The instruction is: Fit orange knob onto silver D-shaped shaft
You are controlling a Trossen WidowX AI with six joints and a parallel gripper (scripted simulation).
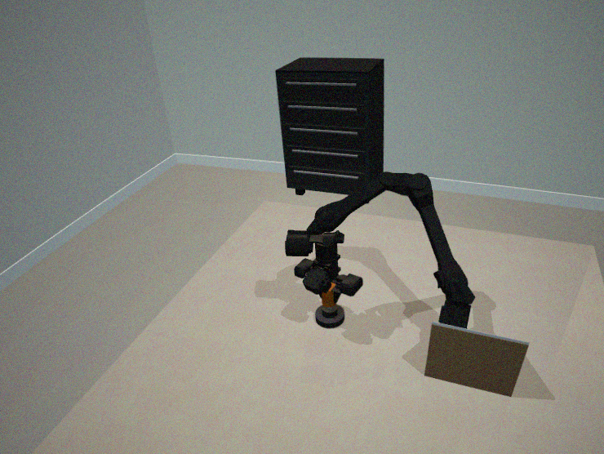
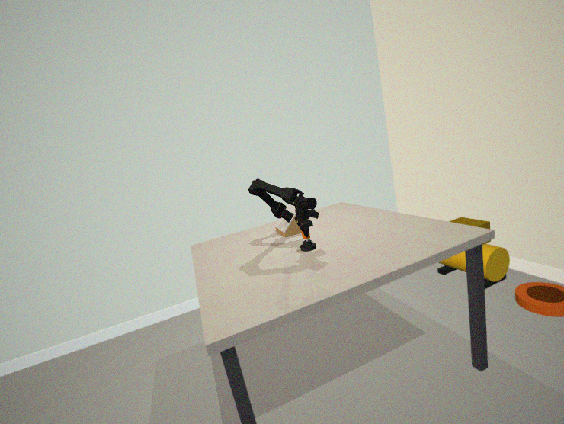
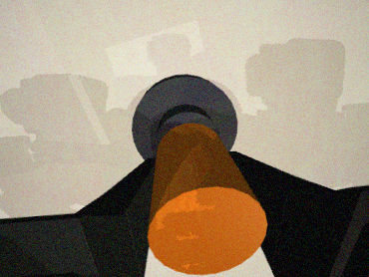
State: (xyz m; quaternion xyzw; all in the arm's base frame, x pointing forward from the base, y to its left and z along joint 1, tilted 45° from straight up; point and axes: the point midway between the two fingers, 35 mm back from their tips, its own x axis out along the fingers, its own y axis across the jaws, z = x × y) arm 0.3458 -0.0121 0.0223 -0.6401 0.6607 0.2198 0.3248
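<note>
My gripper tip is 30 mm below the orange knob. From my gripper tip the other things lie so: dark round pedestal (40 mm below).
</note>
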